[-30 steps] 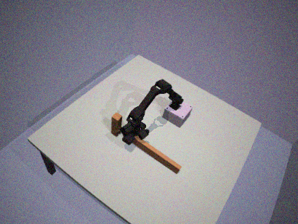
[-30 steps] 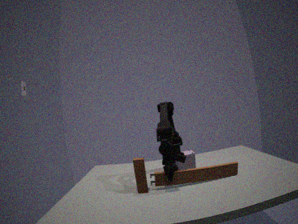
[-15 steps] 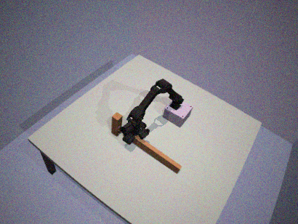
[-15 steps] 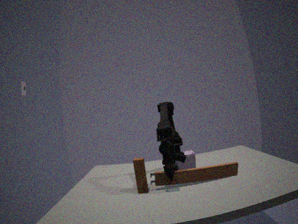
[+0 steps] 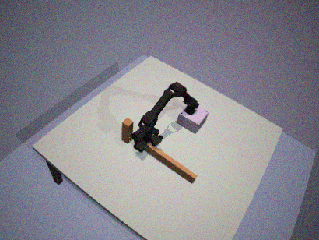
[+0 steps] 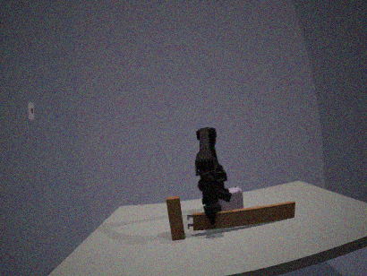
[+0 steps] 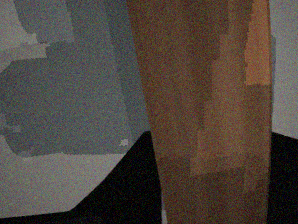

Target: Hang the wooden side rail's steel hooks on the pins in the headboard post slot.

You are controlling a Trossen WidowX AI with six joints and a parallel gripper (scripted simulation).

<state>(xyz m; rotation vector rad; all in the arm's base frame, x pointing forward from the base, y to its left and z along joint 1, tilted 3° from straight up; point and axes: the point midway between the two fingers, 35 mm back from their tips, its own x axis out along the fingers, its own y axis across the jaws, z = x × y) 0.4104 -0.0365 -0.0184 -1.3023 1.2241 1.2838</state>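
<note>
Right now the headboard post is 2 cm ahead of my gripper tip, 14 cm to the right of it and 4 cm above it.
</note>
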